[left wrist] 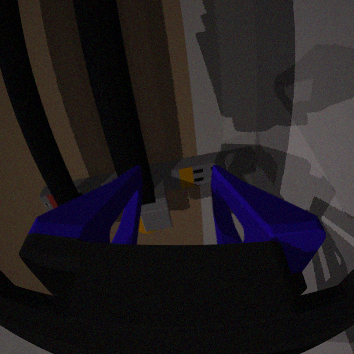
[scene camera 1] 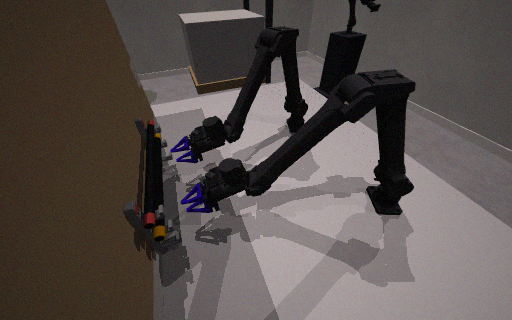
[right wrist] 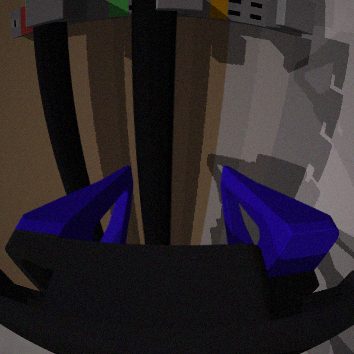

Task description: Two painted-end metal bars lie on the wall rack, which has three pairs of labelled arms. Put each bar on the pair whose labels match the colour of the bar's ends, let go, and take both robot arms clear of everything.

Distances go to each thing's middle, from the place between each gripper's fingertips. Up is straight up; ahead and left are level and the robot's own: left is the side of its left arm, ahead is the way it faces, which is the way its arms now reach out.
Scene:
The orange-ended bar [scene camera 1: 159, 198] lies 50 mm ahead of my left hand, 150 mm to the right of it and 30 mm above it. Round my left hand: red-ended bar [scene camera 1: 149, 199] (50 mm ahead, 140 mm to the right, 110 mm above).
I see the orange-ended bar 9 cm to the left of my right hand, 7 cm ahead of it and 1 cm above it. Also, from my right hand: red-ended bar: 10 cm to the left, 8 cm above, 7 cm ahead.

